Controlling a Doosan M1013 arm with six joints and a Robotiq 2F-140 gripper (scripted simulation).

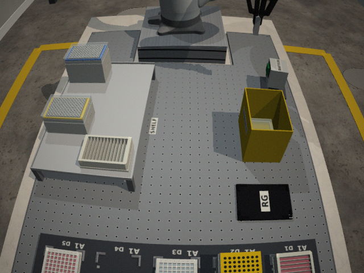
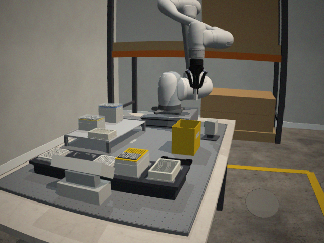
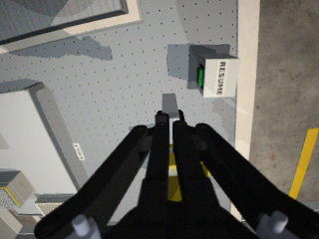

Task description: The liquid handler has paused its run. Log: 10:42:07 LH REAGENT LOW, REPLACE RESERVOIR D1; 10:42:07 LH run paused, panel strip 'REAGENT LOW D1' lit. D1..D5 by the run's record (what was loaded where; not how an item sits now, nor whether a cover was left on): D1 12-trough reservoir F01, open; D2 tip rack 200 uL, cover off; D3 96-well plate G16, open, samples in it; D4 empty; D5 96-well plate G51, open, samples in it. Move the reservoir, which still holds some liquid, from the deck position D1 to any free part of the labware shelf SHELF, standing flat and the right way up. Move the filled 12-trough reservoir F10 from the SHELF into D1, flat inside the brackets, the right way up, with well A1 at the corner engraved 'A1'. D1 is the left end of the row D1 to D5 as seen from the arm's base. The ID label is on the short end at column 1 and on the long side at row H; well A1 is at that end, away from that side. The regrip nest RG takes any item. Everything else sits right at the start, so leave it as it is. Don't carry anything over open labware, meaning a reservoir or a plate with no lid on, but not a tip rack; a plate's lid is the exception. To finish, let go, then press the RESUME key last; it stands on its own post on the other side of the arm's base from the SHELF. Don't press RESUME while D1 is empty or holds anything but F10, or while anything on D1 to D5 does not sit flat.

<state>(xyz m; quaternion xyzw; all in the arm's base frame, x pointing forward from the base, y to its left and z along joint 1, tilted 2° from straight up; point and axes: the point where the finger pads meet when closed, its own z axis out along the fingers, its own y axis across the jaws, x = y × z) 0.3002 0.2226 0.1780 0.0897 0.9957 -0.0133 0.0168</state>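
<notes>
My gripper is now 180 mm above the resume post, 70 mm to the right of it and 10 mm short of it. Also, from my hand: yellow bin (250 mm ahead, 200 mm below, 10 mm to the right); blue-topped box (520 mm to the right, 120 mm below); black RG nest (450 mm ahead, 240 mm below, 30 mm to the right).
</notes>
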